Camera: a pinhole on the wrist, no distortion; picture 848 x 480 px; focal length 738.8 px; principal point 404.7 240.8 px. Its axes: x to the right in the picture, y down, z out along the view. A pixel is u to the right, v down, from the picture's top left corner.
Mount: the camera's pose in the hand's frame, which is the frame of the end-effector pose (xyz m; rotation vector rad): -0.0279 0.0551 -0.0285 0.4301 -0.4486 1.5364
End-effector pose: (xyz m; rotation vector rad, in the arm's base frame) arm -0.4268 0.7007 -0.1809 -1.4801 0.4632 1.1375
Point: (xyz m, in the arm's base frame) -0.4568 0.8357 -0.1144
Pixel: 421 235
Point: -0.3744 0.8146 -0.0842
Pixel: 89 219
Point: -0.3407 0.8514 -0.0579
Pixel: 58 210
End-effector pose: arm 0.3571 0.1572 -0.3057 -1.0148 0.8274 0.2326
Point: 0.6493 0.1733 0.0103
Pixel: 69 237
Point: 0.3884 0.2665 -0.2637
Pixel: 621 239
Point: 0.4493 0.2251 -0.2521
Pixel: 359 69
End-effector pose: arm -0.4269 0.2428 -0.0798 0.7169 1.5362 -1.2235
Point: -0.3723 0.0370 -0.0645
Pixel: 595 163
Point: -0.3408 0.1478 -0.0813
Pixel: 813 148
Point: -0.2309 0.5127 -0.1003
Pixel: behind the camera
